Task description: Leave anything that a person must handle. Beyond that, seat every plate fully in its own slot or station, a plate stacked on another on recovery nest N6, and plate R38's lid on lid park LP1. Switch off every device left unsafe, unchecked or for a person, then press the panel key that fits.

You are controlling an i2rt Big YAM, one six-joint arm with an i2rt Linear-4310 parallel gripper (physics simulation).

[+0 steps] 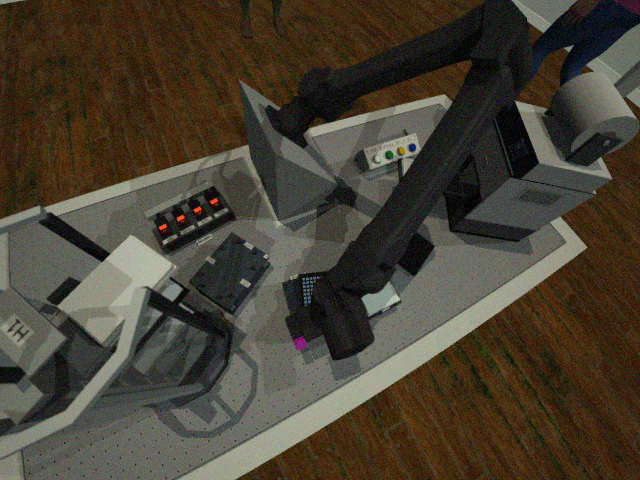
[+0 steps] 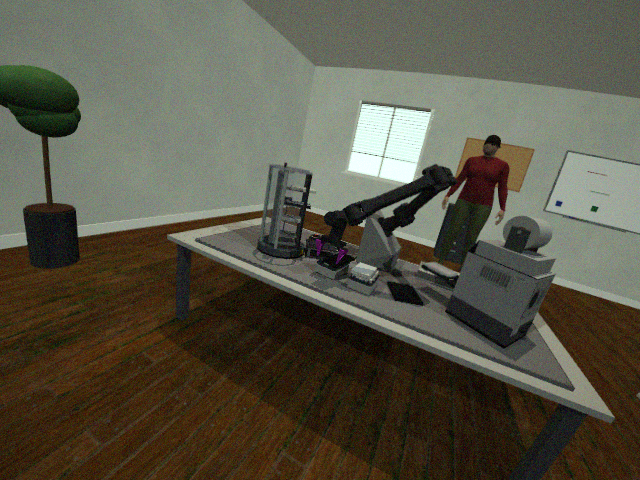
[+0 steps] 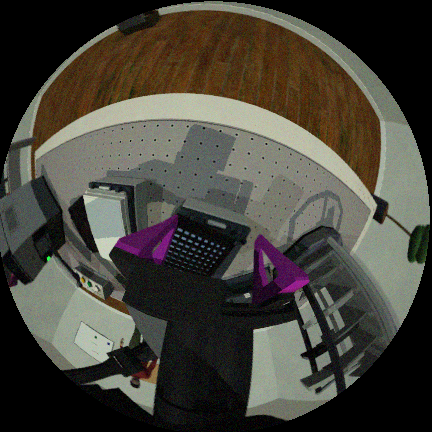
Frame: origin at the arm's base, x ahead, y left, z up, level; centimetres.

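Seen in the pictures: gripper, between the fingertips: (image 1: 320,332) (image 2: 326,260) (image 3: 218,228); arm's base, origin of its link: (image 1: 285,129) (image 2: 384,227) (image 3: 155,347).
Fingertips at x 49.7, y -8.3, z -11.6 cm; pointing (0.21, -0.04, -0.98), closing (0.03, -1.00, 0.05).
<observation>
Pixels of each thing's top centre, then the offset from my fingertips to it. "spot": a spot on its surface instead.
- black plate with blue wells, centre of its top: (image 3: 184,273) (image 1: 319,296) (image 2: 339,255) dy +2.5, dx -7.3, dz +1.3 cm
- grey station, a spot on its surface: (image 3: 212,215) spot: dy +0.6, dx -0.1, dz -3.1 cm
- pale-topped plate, centre of its top: (image 3: 105,235) (image 1: 371,284) (image 2: 364,268) dy +15.8, dx -6.0, dz +0.4 cm
- key panel, centre of its top: (image 1: 393,144) (image 3: 86,287) (image 2: 441,268) dy +44.8, dx -46.4, dz +0.5 cm
- block with several orange-lit switches, centre of its top: (image 1: 184,206) dy -22.7, dx -44.1, dz -2.6 cm
- clear-walled carousel, centre of its top: (image 2: 294,164) dy -32.4, dx -9.3, dz +36.9 cm
- dark flat station, centre of its top: (image 1: 228,266) (image 3: 247,308) (image 2: 322,242) dy -15.2, dx -22.1, dz -0.3 cm
- large grey machine, centre of its top: (image 1: 611,92) (image 2: 530,216) dy +67.8, dx -18.0, dz +37.7 cm
- roll, centre of its top: (image 1: 616,93) (image 2: 534,217) dy +68.9, dx -17.5, dz +37.7 cm
- black pad, a spot on its surface: (image 1: 416,254) spot: dy +35.7, dx -10.5, dz -6.5 cm
My gripper (image 2: 328,259) (image 3: 218,228) is open and empty, its magenta fingers apart on either side of a black plate with blue wells (image 1: 310,288) (image 3: 197,250). The plate lies on a grey station (image 3: 212,214); the arm partly hides it, and its seating is unclear. A pale-topped plate (image 1: 381,299) (image 2: 364,271) (image 3: 105,220) sits on the neighbouring station. The key panel (image 1: 391,155) (image 3: 91,282) has white, green, yellow and blue keys. A block with several orange-lit switches (image 1: 193,219) stands at the back. Nest and lid park labels are unreadable.
A clear-walled carousel (image 2: 266,211) (image 3: 345,320) stands beside the stations. A dark flat station (image 1: 230,271) lies between it and the plates. A large grey machine (image 1: 522,198) (image 2: 498,289) (image 3: 30,225) carries a roll (image 1: 591,116). A black pad (image 1: 416,254) (image 2: 404,292) and a grey wedge (image 1: 297,170) are near.
</observation>
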